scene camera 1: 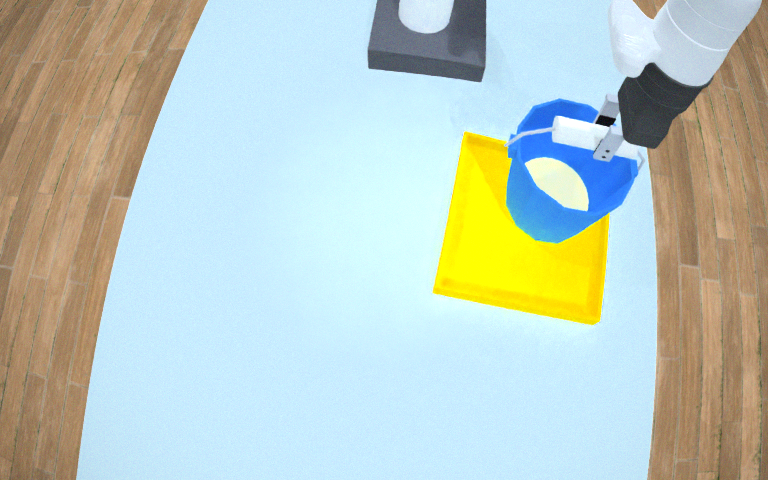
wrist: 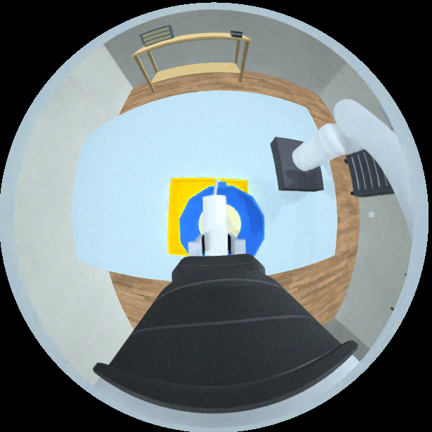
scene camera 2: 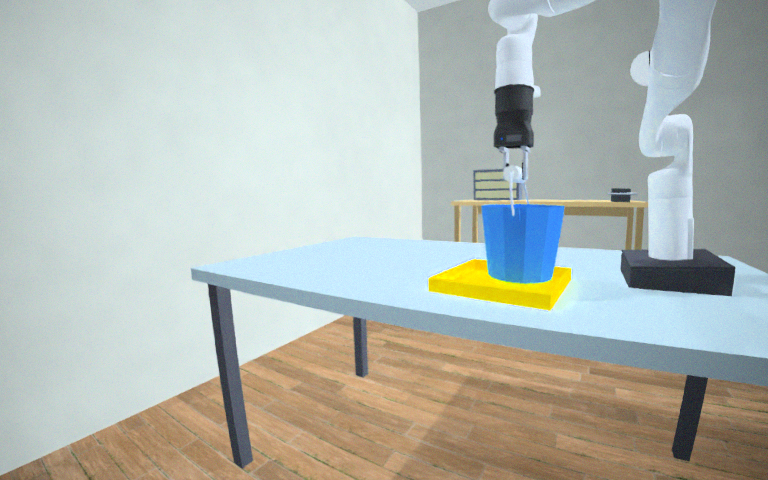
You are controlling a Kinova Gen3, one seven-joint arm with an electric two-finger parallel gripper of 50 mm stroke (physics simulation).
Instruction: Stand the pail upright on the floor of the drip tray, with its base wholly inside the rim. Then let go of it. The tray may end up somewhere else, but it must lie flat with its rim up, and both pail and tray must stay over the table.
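Places are measured from the arm's base along level axes (x ahead, y left, z up), in metres.
Pixels of known places: gripper, fingertip midpoint: (scene camera 1: 600, 143) (scene camera 2: 515, 179); arm's base at its link origin: (scene camera 1: 424, 14) (scene camera 2: 669, 256).
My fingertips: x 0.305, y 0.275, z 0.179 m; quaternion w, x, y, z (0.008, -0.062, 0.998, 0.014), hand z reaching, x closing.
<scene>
For each thing: its middle in the pictures, then the offset to it from my fingertips. Level surfaces: height alone.
- blue pail at the middle of its body: (scene camera 1: 570, 166) (scene camera 2: 522, 222) dx -0.012, dy -0.012, dz -0.090 m
- yellow drip tray at the middle of its body: (scene camera 1: 531, 226) (scene camera 2: 504, 279) dx +0.029, dy -0.027, dz -0.224 m
- pale blue table at its surface level: dz -0.239 m
The blue pail (scene camera 1: 538, 215) (scene camera 2: 521, 243) (wrist: 253, 222) hangs upright by its white handle grip (scene camera 1: 570, 131) (scene camera 2: 512, 172) (wrist: 215, 220). The yellow drip tray (scene camera 1: 487, 260) (scene camera 2: 487, 292) (wrist: 177, 200) lies flat, rim up. The pail's base is low over the tray, apparently inside the rim, towards the robot-base side; whether it touches the tray floor I cannot tell. My gripper (scene camera 1: 603, 135) (scene camera 2: 515, 173) (wrist: 215, 240) is shut on the handle grip above the pail's mouth. The bail stands up. The pail hides part of the tray's rim in scene camera 1.
The dark robot base (scene camera 1: 425, 61) (scene camera 2: 676, 277) (wrist: 287, 175) stands on the pale blue table (scene camera 1: 283, 226) (scene camera 2: 339, 266) (wrist: 125, 150). In scene camera 1 the table's right edge runs close beside the tray. A wooden side table (scene camera 2: 549, 202) (wrist: 200, 38) stands apart by the wall.
</scene>
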